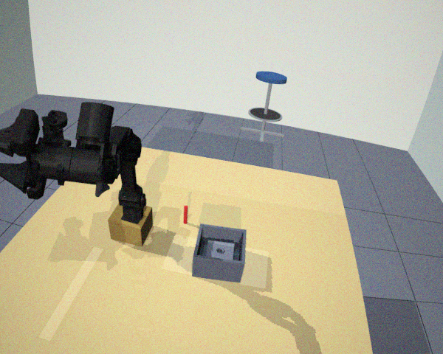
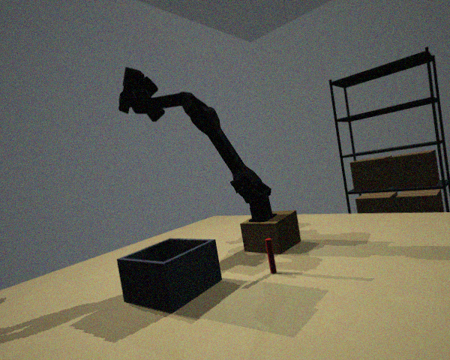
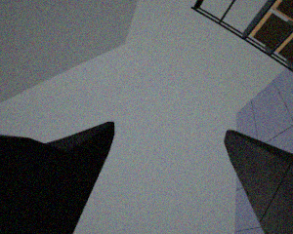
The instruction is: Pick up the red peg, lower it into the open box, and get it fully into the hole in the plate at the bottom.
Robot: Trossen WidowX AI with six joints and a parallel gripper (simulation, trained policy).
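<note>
Now: gripper tip 22 cm short of the red peg, 60 cm to the right of it and 55 cm above it. From my gripper tip the other things lie so: plate (38 cm ahead, 43 cm to the left, 55 cm below); then grey box (38 cm ahead, 43 cm to the left, 57 cm below).
</note>
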